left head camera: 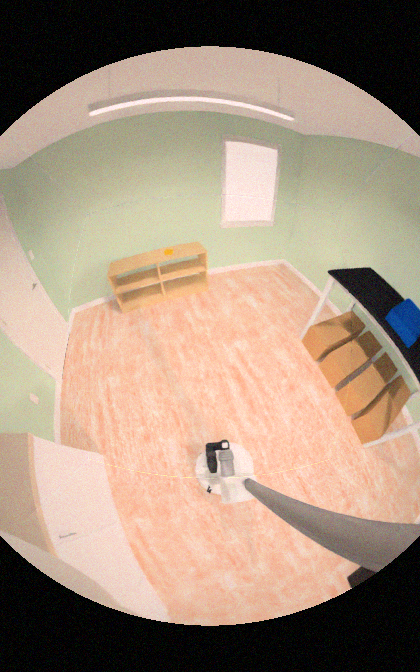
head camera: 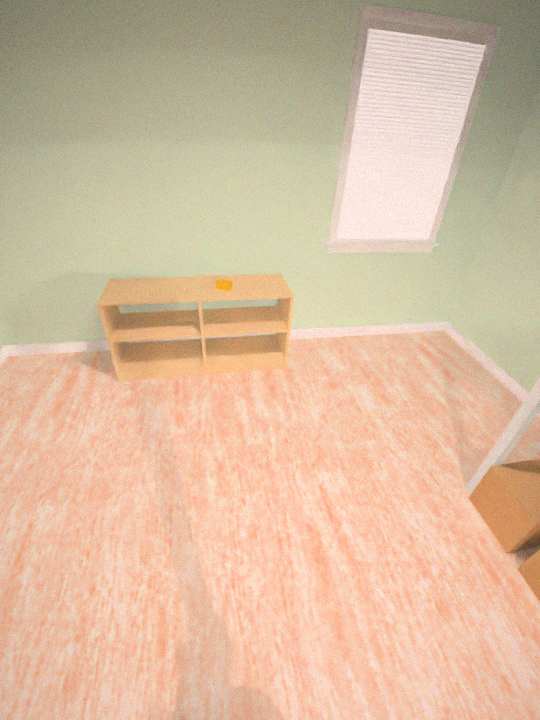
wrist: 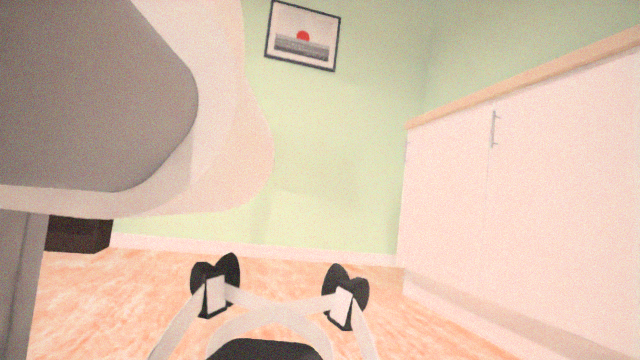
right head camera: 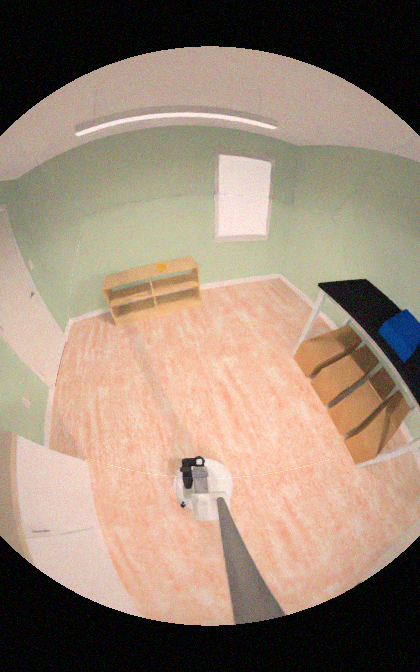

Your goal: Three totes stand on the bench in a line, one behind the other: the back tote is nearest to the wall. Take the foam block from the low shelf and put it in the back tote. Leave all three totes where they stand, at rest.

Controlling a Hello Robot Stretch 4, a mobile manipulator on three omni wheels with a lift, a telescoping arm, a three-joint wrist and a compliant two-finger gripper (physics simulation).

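Places are measured from the robot's base along level axes (x right, y ahead, z up), in millimetres.
Pixels of known places: gripper, fingertip midpoint: (wrist: 282, 279).
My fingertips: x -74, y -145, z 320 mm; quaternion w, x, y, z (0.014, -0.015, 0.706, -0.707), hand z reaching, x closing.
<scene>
Behind a point stands the place of what it marks.
An orange-yellow foam block (head camera: 224, 284) @(x -384, y 2135, z 623 mm) (left head camera: 169, 252) (right head camera: 161, 267) lies on top of the low wooden shelf (head camera: 156, 289) @(x -824, y 2076, z 583 mm) (left head camera: 135, 264) (right head camera: 127, 278) against the far wall. Blue totes (left head camera: 407, 322) (right head camera: 401, 334) stand on the black-topped bench (left head camera: 357, 282) (right head camera: 350, 292) at the right; they are cut by the view's edge and I cannot tell them apart. My gripper (wrist: 282, 279) @(x -74, y -145, z 320 mm) is open and empty in the wrist view, its two dark fingertips wide apart above the floor, far from the block and the totes.
Several brown boxes (head camera: 502, 505) @(x 1089, y 984, z 144 mm) (left head camera: 332, 332) (right head camera: 325, 345) stand under the bench. A white cabinet (left head camera: 75, 505) (right head camera: 55, 500) (wrist: 450, 200) @(x -675, y -1259, z 463 mm) stands at the left in the head side views. A dark object (wrist: 80, 234) @(x 1143, y -1800, z 73 mm) stands by the wall in the wrist view.
</scene>
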